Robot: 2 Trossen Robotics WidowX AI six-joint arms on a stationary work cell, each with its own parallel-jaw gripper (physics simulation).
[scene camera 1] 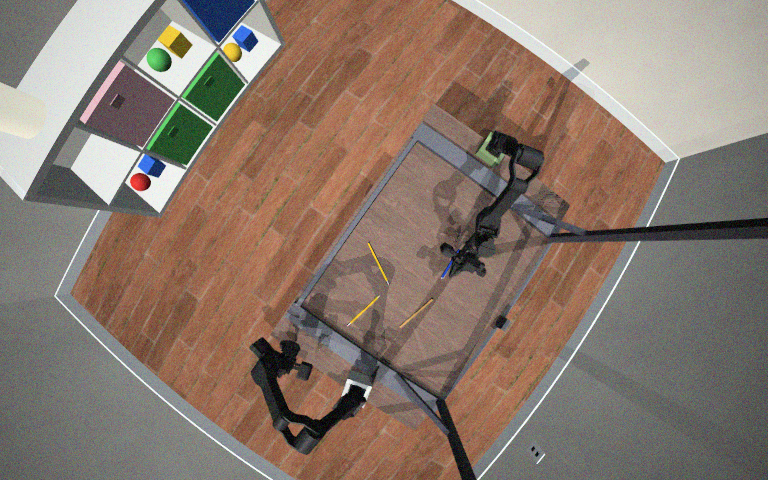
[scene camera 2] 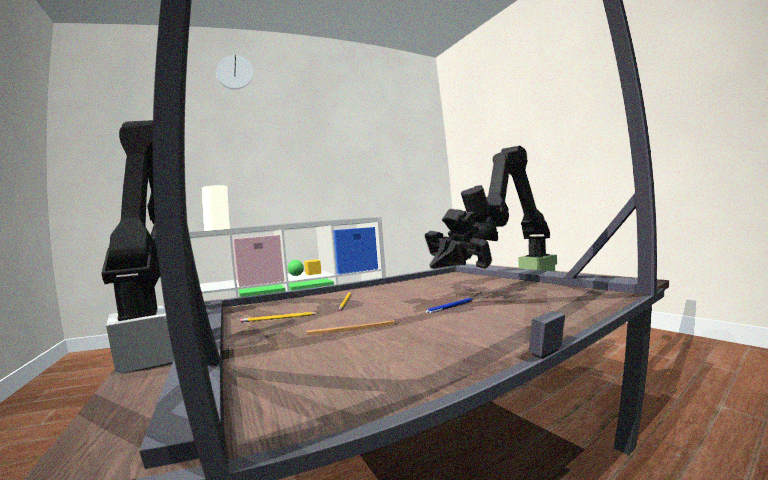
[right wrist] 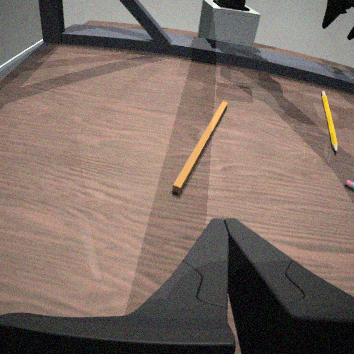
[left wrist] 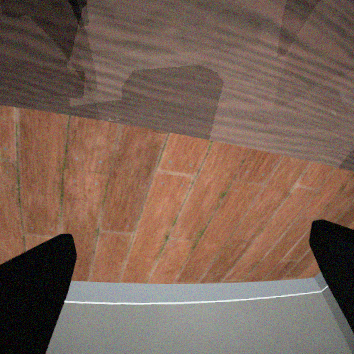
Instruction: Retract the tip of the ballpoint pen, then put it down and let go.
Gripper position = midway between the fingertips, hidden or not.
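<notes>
There is my right gripper [scene camera 2: 430, 266], which I also find as the gripper [scene camera 1: 449, 277] and, from its own wrist, as the gripper [right wrist: 221, 229]. As for my left gripper [left wrist: 193, 240], it is holding nothing, and it is open.
</notes>
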